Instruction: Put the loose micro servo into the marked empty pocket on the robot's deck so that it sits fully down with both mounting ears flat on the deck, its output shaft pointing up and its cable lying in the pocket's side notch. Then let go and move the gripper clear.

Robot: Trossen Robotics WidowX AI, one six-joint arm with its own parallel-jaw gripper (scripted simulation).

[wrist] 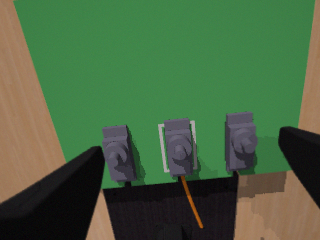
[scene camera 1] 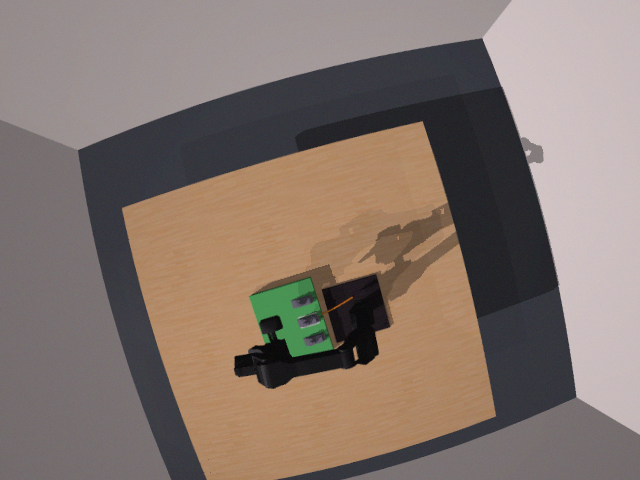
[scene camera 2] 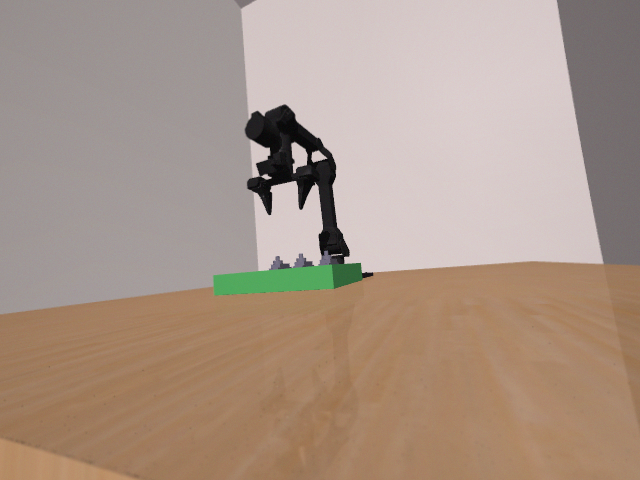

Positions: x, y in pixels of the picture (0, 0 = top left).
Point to a green deck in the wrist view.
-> At 95, 71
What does my gripper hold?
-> Nothing.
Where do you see a green deck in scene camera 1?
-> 276, 301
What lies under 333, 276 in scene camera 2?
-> A green deck.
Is my gripper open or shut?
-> Open.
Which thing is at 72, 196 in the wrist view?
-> My gripper.
